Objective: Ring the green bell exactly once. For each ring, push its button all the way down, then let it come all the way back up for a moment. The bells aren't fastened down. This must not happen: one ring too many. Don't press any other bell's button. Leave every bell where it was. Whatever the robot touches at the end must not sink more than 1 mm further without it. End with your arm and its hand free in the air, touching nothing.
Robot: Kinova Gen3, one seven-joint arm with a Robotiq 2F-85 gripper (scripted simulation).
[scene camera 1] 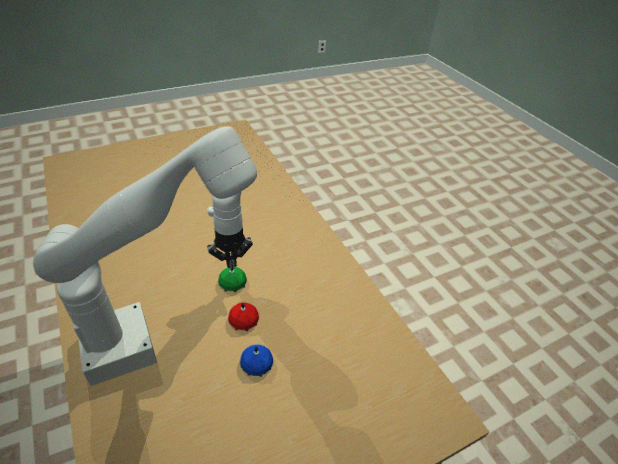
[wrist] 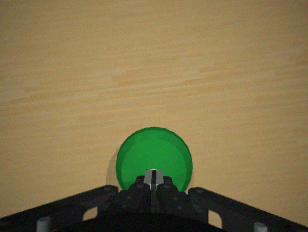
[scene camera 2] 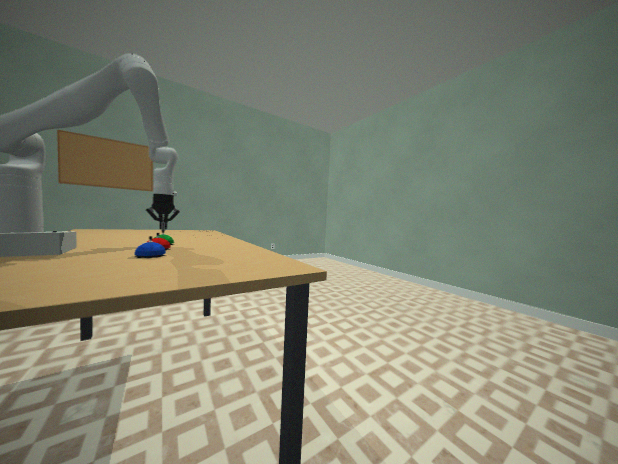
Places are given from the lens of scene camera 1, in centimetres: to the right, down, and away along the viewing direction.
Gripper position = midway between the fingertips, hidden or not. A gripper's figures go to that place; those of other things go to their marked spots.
my gripper (scene camera 1: 231, 267): -22, 10, 128
blue bell (scene camera 1: 256, 363): -13, 32, 108
